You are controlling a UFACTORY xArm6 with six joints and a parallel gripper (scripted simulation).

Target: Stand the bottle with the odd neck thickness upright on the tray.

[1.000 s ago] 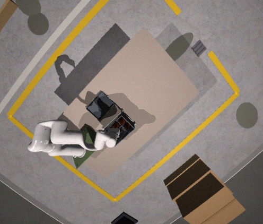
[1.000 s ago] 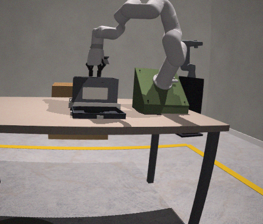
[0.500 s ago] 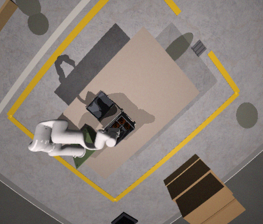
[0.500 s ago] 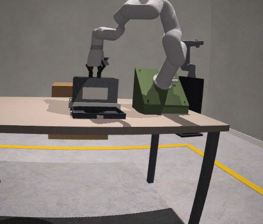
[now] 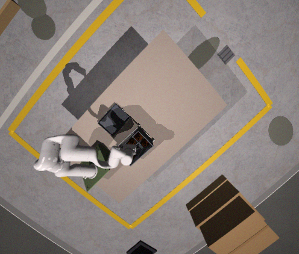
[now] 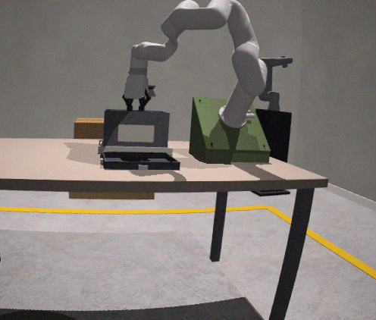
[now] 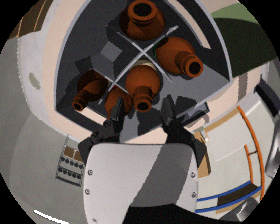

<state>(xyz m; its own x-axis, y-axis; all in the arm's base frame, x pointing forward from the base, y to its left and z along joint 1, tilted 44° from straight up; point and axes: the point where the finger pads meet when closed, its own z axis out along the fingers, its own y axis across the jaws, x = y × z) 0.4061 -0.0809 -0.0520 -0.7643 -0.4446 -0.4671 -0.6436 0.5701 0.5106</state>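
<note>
Right now my hand is 9 cm above the dark crate, 4 cm to the left of it and 1 cm past it. From my hand the other things lie so: glass bottle (10 cm behind, 9 cm below, 8 cm to the right); then flat dark tray (25 cm to the left, 16 cm below, 3 cm ahead).
</note>
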